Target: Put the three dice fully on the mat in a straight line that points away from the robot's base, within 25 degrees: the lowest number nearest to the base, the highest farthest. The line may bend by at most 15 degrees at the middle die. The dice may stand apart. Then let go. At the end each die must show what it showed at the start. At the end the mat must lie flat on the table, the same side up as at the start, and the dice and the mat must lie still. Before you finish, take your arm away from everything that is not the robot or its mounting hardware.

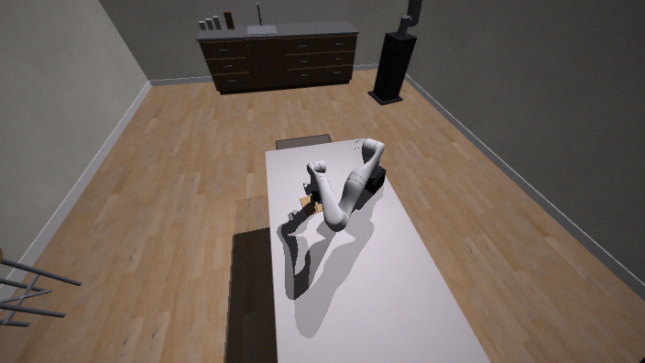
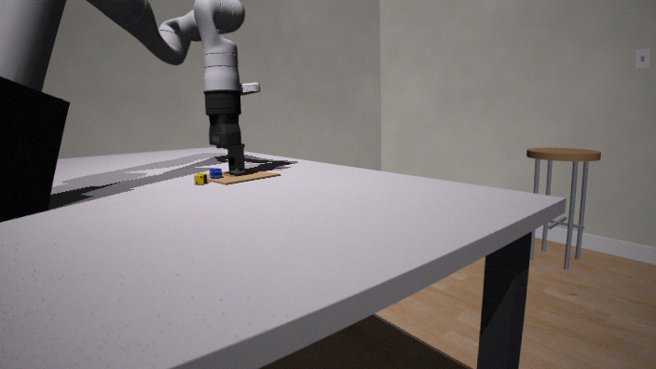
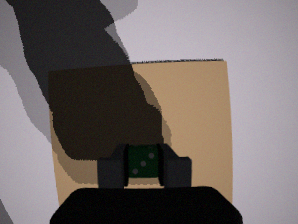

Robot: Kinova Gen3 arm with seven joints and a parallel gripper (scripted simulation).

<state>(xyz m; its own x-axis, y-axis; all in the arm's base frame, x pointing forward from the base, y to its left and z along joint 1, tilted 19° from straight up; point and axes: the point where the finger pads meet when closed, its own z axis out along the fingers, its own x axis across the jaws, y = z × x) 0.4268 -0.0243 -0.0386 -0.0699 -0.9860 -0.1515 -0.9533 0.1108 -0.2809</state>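
My hand is 10 mm above the green die. From my hand the other things lie so: tan mat: 20 mm below; yellow die: 100 mm behind, 10 mm to the right, 20 mm below; blue die: 50 mm behind, 10 mm below.
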